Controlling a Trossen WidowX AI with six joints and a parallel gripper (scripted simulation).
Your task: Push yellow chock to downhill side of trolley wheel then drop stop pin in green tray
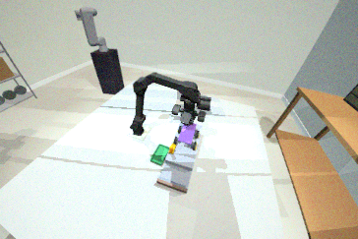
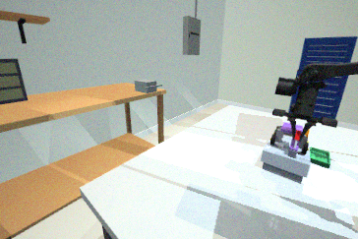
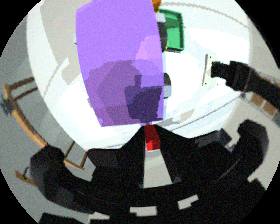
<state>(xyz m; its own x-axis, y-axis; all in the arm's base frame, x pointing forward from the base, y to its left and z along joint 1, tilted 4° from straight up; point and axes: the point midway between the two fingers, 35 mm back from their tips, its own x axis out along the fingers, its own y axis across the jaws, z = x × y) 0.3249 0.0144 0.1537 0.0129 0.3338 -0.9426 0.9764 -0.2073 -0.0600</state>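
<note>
Now: the chock 70 mm behind my gripper tip, 160 mm to the right of it and 60 mm below it. The rest, counted from my gripper tip: red-headed stop pin (right at my gripper tip); grey ramp (100 mm to the right, 100 mm below); purple-topped trolley (90 mm to the right, 30 mm below).
</note>
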